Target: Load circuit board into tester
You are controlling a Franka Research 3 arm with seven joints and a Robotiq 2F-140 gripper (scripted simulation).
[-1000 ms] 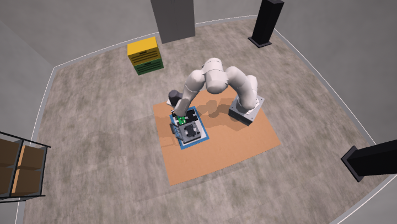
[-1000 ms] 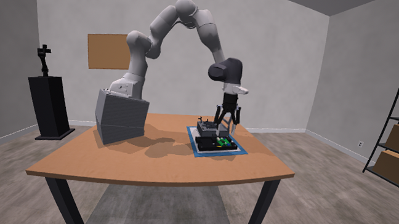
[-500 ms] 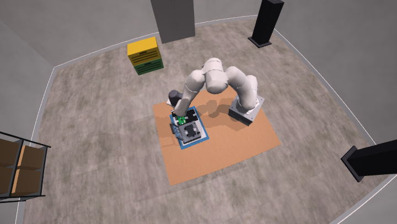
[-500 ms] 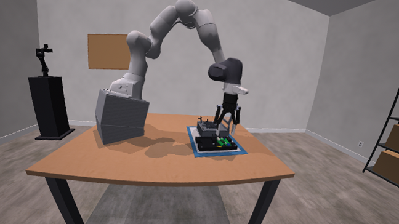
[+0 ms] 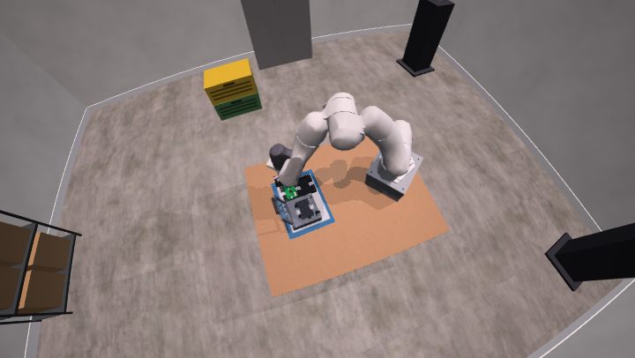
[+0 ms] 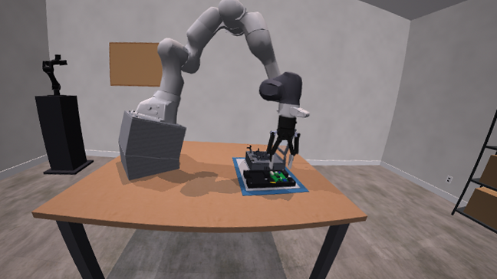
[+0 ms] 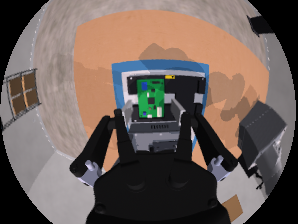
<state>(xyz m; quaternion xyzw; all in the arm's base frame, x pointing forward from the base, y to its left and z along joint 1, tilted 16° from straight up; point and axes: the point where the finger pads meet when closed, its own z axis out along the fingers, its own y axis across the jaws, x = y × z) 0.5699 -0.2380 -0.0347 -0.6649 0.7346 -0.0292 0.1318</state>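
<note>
My hand is 8 cm above the green circuit board. Round my hand: tester lid (10 cm ahead, 17 cm to the left, 9 cm above).
</note>
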